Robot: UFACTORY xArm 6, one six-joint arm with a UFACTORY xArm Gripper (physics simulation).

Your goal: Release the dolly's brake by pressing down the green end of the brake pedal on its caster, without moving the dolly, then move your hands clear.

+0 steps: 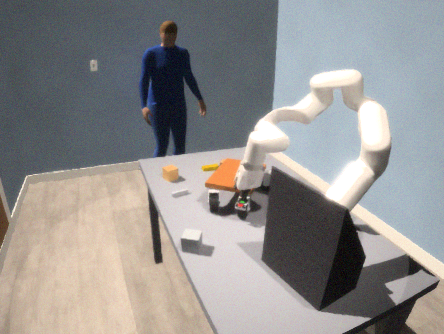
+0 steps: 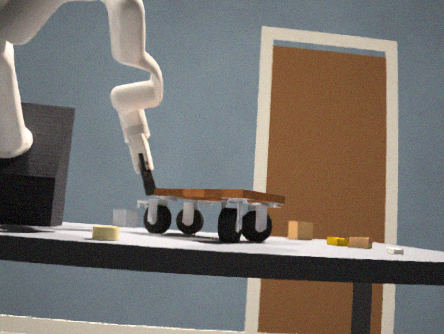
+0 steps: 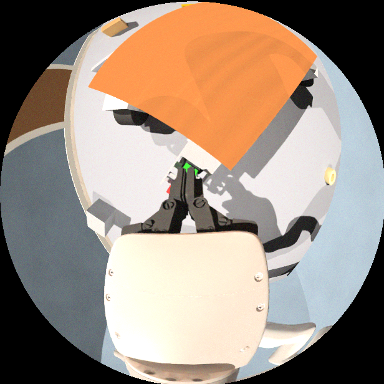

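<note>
The dolly has an orange deck [image 1: 223, 173] [image 2: 200, 193] [image 3: 215, 80] and stands on black wheels on the table. Its brake pedal sits on the caster nearest my gripper. The pedal's green end [image 1: 242, 202] [image 3: 188, 167] shows close by my fingertips, next to the deck's edge. The pedal's red end [image 1: 240, 205] [image 3: 169, 189] shows beside my fingers, partly hidden by them. My gripper [image 1: 243, 196] [image 2: 150, 193] [image 3: 188, 177] is shut and empty, tilted, its tips at the pedal. Whether they touch the green end cannot be told.
A dark wedge-shaped panel [image 1: 307, 235] [image 2: 37, 145] stands near the arm's base. A grey block [image 1: 191, 240] [image 3: 101, 216], an orange block [image 1: 170, 173] [image 2: 300, 230], a yellow piece [image 1: 210, 167] [image 2: 337, 241] and a pale yellow piece [image 2: 105, 233] [image 3: 330, 176] lie on the table. A person [image 1: 167, 85] stands behind it.
</note>
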